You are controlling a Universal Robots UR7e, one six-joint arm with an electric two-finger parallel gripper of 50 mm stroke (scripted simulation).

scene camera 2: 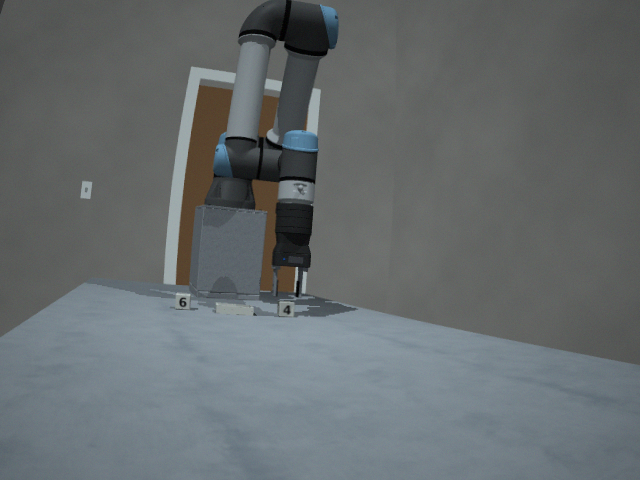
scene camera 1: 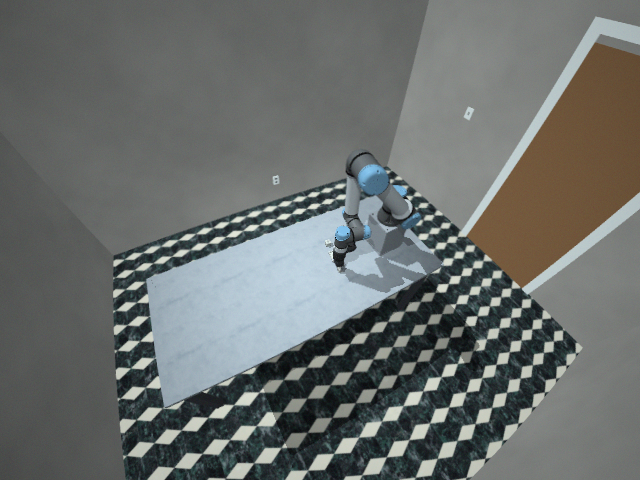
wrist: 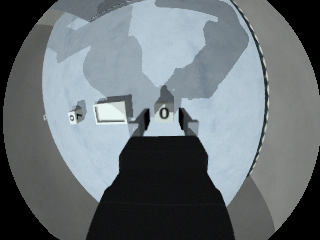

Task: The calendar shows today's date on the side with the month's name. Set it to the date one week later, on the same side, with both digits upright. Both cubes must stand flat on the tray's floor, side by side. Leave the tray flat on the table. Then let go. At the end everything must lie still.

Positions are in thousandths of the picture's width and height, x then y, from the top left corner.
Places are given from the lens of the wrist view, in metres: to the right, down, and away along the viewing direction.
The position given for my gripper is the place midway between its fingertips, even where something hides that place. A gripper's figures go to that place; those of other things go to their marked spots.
my gripper (wrist: 514,477): 0.00, -0.01, 0.16
white calendar tray (wrist: 364,469): -0.09, -0.02, 0.20
